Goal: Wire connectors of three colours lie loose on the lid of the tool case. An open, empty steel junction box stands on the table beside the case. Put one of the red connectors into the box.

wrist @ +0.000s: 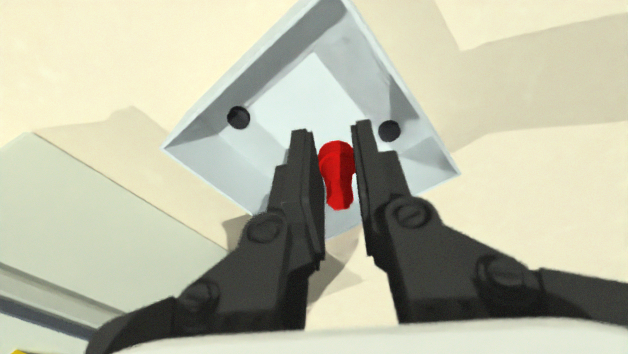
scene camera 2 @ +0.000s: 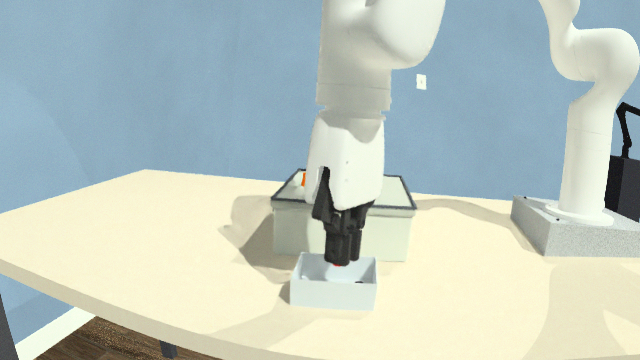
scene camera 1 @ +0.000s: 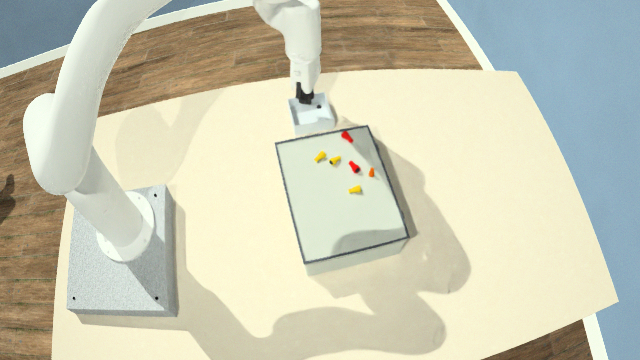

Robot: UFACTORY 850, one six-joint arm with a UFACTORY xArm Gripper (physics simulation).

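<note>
My gripper (scene camera 1: 306, 102) (scene camera 2: 343, 262) (wrist: 335, 156) is shut on a red connector (wrist: 338, 175) (scene camera 2: 338, 265), whose lower end shows just below the fingertips. The fingertips are at about rim height over the opening of the steel junction box (scene camera 1: 314, 128) (scene camera 2: 332, 296) (wrist: 397, 84), toward one side of it. Two more red connectors (scene camera 1: 347, 137) (scene camera 1: 354, 167), several yellow ones (scene camera 1: 320, 157) (scene camera 1: 335, 160) (scene camera 1: 355, 189) and an orange one (scene camera 1: 371, 172) (scene camera 2: 304, 180) lie on the lid of the tool case (scene camera 1: 325, 220) (scene camera 2: 395, 235) (wrist: 75, 200).
The tool case stands close beside the box, and its lid is higher than the box rim. The arm's grey base block (scene camera 1: 120, 290) (scene camera 2: 590, 242) stands on the table (scene camera 1: 500, 175) (scene camera 2: 175, 225). Dark round holes (wrist: 238, 117) (wrist: 389, 131) show inside the box.
</note>
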